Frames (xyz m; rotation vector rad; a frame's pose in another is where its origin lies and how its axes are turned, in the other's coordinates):
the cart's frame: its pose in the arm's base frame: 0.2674 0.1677 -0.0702 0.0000 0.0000 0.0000
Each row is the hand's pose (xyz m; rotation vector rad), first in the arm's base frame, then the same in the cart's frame.
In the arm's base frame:
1: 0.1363 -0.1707 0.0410 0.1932 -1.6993 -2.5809
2: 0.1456 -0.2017 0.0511 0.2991 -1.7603 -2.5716
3: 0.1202 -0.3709 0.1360 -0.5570 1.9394 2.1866
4: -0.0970 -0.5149 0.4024 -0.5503 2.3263 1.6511
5: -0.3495 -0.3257 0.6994 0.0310 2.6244 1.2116
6: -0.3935 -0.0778 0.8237 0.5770 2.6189 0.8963
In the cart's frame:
1: -0.1311 -0.3384 0.1112 0.1932 -1.6993 -2.5809
2: -0.1218 -0.3694 0.1213 0.2991 -1.7603 -2.5716
3: -0.1472 -0.5386 0.2062 -0.5570 1.9394 2.1866
4: -0.3644 -0.6826 0.4726 -0.5503 2.3263 1.6511
5: -0.6169 -0.4934 0.7696 0.0310 2.6244 1.2116
6: -0.6609 -0.2455 0.8939 0.5770 2.6189 0.8963

